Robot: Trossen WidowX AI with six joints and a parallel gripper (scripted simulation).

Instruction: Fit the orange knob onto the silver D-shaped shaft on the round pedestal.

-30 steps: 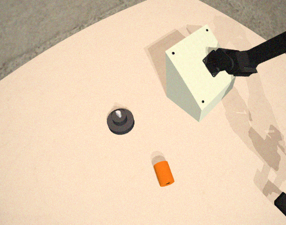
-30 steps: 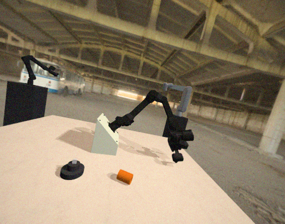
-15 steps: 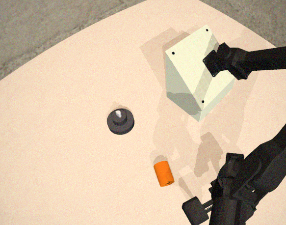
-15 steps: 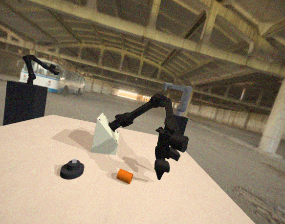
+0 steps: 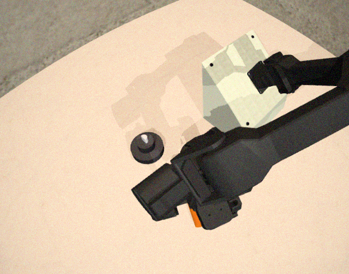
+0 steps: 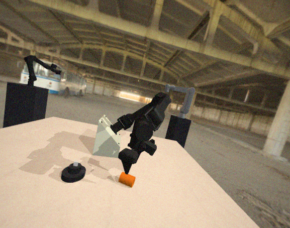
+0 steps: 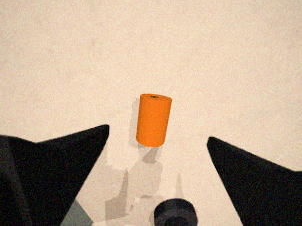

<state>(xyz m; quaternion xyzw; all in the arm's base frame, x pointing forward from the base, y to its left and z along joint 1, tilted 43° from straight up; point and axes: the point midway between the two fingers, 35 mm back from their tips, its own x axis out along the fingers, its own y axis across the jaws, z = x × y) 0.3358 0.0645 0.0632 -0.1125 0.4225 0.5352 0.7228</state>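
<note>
The orange knob lies 6 cm below my gripper tip, 2 cm to the right of it and 1 cm behind it. From my gripper tip the other things lie so: dark round pedestal: 22 cm to the right, 5 cm below, 5 cm behind.
</note>
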